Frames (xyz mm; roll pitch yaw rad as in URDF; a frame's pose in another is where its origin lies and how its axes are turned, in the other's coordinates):
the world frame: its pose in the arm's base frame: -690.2 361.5 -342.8 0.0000 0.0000 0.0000
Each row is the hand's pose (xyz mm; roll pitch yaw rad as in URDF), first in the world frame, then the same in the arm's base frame.
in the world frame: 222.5 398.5 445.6 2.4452 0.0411 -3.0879
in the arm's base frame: -467.7 760.0 102.8 2.4452 0.0411 -3.0879
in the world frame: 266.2 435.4 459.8 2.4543 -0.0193 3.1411
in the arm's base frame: -424.0 796.9 117.0 2.4543 -0.0193 3.1411
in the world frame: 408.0 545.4 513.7 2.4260 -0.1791 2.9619
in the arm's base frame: -282.2 906.9 170.9 2.4260 -0.1791 2.9619
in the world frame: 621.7 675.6 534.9 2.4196 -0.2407 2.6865
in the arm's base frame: -68.5 1037.1 192.1 2.4196 -0.2407 2.6865
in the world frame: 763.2 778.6 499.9 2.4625 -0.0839 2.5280
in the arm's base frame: 73.0 1140.1 157.1 2.4625 -0.0839 2.5280
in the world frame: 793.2 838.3 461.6 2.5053 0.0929 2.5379
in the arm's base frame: 103.0 1199.8 118.8 2.5053 0.0929 2.5379
